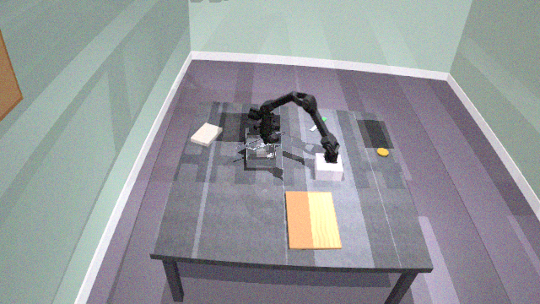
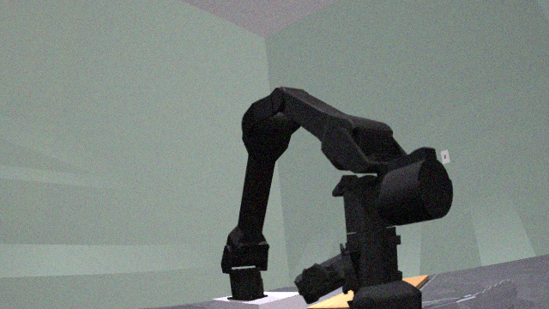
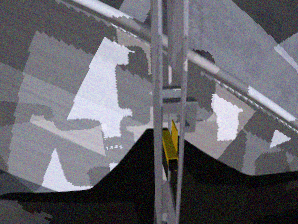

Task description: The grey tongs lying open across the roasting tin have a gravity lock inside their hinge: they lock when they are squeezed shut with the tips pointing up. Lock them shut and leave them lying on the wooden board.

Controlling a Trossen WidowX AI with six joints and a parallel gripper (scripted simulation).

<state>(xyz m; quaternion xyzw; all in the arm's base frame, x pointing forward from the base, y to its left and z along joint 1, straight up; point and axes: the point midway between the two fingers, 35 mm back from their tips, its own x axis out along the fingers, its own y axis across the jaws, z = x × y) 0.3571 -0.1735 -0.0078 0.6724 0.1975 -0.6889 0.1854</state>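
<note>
Right now the roasting tin is 30 mm ahead of my gripper tip, 20 mm to the left of it and 10 mm below it. Round my gripper tip: yellow piece (40 mm above, 20 mm behind, 10 mm to the right); wooden board (540 mm to the left, 220 mm behind, 30 mm below); flat block (360 mm ahead, 110 mm to the right, 20 mm below).
</note>
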